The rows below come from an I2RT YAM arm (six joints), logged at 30 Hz.
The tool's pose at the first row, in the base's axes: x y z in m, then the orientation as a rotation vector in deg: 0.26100, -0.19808, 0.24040, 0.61, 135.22, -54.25
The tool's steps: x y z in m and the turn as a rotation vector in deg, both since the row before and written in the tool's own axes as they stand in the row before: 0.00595, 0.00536, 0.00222, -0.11, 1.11, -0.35; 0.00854, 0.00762, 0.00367, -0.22, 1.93, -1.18; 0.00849, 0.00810, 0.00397, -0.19, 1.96, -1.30; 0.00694, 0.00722, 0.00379, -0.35, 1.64, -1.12; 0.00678, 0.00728, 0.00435, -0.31, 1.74, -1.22; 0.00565, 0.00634, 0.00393, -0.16, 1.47, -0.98; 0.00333, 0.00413, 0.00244, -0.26, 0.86, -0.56; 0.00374, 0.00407, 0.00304, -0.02, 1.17, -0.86; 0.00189, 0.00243, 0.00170, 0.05, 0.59, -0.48; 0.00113, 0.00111, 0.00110, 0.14, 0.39, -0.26; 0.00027, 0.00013, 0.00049, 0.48, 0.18, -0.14; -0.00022, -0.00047, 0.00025, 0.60, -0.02, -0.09; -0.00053, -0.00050, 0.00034, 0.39, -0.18, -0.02; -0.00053, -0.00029, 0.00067, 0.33, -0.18, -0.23; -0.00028, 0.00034, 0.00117, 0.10, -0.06, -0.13
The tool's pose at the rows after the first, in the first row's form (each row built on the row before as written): 0.25840, -0.19669, 0.23263, 0.68, 136.36, -54.51; 0.25471, -0.19500, 0.22132, 0.11, 138.49, -55.20; 0.25087, -0.19311, 0.20970, -0.59, 140.66, -55.98; 0.24770, -0.19146, 0.19961, -1.29, 142.57, -56.41; 0.24458, -0.19007, 0.18930, -2.07, 144.57, -56.95; 0.24182, -0.18889, 0.18044, -2.64, 146.20, -57.51; 0.24013, -0.18798, 0.17493, -3.01, 147.23, -57.62; 0.23817, -0.18756, 0.16895, -3.55, 148.49, -58.23; 0.23719, -0.18718, 0.16559, -3.87, 149.10, -58.63; 0.23658, -0.18727, 0.16376, -3.98, 149.43, -59.01; 0.23649, -0.18754, 0.16326, -3.96, 149.37, -59.73; 0.23674, -0.18801, 0.16347, -3.95, 149.05, -60.53; 0.23731, -0.18851, 0.16374, -3.98, 148.68, -60.99; 0.23800, -0.18908, 0.16365, -4.29, 148.39, -61.44; 0.23867, -0.18958, 0.16272, -4.47, 148.31, -61.60
